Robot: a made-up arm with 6 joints. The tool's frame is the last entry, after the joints. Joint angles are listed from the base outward. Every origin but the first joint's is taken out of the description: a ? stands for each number. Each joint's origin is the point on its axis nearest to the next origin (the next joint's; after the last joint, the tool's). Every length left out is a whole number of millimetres.
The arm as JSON. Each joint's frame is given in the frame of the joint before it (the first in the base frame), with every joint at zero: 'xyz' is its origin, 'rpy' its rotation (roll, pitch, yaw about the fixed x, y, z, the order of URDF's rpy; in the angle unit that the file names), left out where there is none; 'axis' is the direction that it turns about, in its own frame. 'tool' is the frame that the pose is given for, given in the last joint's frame.
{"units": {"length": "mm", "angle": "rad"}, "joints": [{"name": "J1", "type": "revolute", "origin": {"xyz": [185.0, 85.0, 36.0], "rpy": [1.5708, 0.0, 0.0]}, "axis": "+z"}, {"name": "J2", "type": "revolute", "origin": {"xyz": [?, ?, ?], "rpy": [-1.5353, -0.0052, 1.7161]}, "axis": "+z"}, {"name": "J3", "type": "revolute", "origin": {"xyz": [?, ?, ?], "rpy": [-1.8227, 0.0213, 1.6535]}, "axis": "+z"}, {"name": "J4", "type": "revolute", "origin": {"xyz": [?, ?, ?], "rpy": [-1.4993, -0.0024, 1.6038]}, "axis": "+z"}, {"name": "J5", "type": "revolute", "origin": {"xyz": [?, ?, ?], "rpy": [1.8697, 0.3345, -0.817]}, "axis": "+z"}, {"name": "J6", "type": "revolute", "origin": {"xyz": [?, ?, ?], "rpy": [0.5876, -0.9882, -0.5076]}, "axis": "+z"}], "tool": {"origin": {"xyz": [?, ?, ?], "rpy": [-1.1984, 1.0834, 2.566]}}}
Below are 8 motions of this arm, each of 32 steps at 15 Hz.
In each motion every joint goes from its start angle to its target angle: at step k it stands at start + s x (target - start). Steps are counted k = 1, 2, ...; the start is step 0. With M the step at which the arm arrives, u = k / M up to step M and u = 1 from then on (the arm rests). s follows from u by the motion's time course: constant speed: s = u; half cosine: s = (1 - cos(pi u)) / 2; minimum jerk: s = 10 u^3 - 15 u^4 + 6 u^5.
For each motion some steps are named. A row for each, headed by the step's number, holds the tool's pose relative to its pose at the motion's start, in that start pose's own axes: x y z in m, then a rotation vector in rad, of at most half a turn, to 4 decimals.
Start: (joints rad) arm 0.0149 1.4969 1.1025 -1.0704 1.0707 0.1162
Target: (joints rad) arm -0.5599 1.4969 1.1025 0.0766 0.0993 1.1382
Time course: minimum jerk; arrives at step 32
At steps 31, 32:
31: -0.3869 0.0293 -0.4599 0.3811 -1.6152 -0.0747
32: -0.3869 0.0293 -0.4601 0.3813 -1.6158 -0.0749

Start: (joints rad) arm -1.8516 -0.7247 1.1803 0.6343 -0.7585 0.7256
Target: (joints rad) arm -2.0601 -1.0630 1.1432 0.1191 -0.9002 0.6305
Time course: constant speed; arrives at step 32
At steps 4, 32:
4: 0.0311 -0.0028 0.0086 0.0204 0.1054 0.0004
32: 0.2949 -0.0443 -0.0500 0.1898 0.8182 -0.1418

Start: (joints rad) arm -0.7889 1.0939 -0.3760 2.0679 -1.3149 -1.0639
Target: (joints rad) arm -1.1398 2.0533 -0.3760 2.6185 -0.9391 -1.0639
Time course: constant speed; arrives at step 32
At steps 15, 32:
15: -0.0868 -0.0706 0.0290 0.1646 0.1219 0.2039
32: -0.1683 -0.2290 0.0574 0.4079 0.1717 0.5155

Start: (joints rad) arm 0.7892 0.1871 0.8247 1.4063 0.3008 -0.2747
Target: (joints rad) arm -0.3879 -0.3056 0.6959 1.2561 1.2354 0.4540
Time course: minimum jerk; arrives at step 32
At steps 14, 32:
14: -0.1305 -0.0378 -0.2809 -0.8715 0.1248 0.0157
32: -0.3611 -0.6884 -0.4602 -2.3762 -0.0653 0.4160

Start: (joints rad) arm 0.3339 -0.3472 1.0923 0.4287 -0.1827 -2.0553
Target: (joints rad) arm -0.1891 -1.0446 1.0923 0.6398 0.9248 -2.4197
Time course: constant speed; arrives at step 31
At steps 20, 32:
20: 0.0798 -0.1308 -0.0496 0.2226 -1.0294 0.0964
32: 0.1618 -0.2028 -0.0662 0.2560 -1.5980 0.2794

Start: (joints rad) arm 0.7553 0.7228 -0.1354 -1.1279 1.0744 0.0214
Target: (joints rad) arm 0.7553 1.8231 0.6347 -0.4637 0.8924 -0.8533
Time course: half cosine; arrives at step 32
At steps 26, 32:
26: 0.3067 -0.4139 0.0764 1.3794 0.2059 -1.2398
32: 0.2748 -0.4482 0.0614 1.5176 0.1107 -1.3448

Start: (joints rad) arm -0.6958 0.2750 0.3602 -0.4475 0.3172 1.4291
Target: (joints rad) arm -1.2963 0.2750 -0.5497 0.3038 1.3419 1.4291
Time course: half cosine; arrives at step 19
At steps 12, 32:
12: -0.0170 0.3391 -0.1391 -0.6869 -0.2432 -0.1260
32: -0.0257 0.4260 -0.1831 -0.7807 -0.3406 -0.2069

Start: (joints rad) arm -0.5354 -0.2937 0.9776 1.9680 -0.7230 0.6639
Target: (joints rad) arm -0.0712 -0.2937 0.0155 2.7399 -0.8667 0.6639
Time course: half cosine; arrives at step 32
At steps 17, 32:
17: 0.0802 0.0205 -0.0416 0.2561 -0.6002 -0.5428
32: 0.2265 0.0630 -0.0839 0.3034 -1.1149 -1.0386

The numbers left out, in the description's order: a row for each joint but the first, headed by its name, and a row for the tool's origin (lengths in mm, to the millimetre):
J2: 308.0 293.0 0.0
J3: -94.0 15.0 0.0
J4: 48.0 72.0 0.0
J5: -25.0 47.0 0.0
J6: -48.0 -131.0 0.0
tool: 18.0 -291.0 0.0

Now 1 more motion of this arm.
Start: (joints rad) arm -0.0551 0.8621 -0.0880 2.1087 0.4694 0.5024
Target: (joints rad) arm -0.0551 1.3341 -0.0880 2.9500 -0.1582 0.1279
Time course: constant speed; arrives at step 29
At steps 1, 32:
1: -0.0083 -0.0166 0.0076 0.0535 -0.0214 0.0036
32: -0.1928 -0.4958 -0.2084 1.5085 -0.6087 0.3034

